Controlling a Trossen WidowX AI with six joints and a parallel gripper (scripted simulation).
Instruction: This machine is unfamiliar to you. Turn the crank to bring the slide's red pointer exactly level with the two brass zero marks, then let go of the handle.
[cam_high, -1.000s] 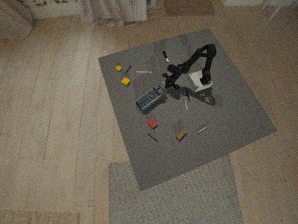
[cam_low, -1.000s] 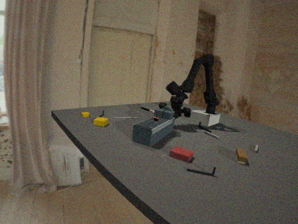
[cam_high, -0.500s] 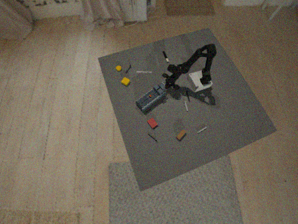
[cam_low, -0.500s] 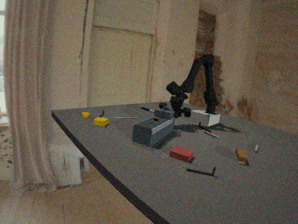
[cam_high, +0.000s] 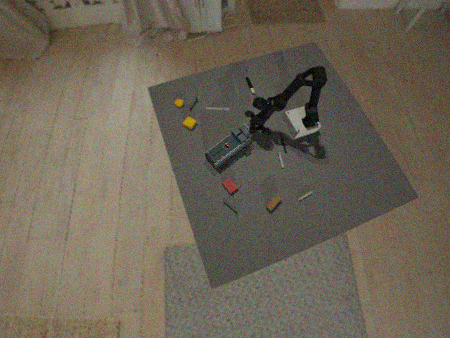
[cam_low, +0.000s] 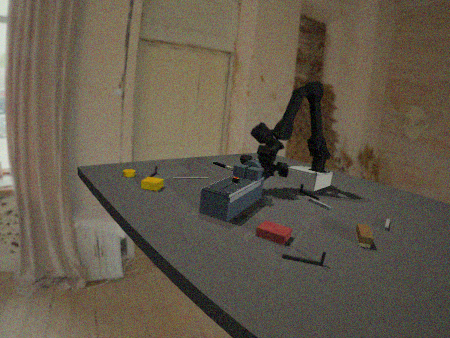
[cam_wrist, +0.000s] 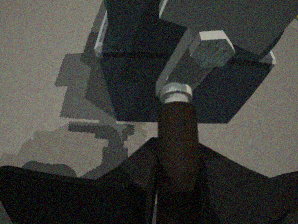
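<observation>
My gripper tip is 30 mm below the dark handle, 20 mm past it and 10 mm to the left of it. The rest, counted from my gripper tip: red pointer (150 mm ahead, 70 mm to the left, 50 mm above); yellow block (330 mm ahead, 170 mm to the right, 20 mm below); red block (280 mm to the left, 190 mm ahead, 20 mm below).
</observation>
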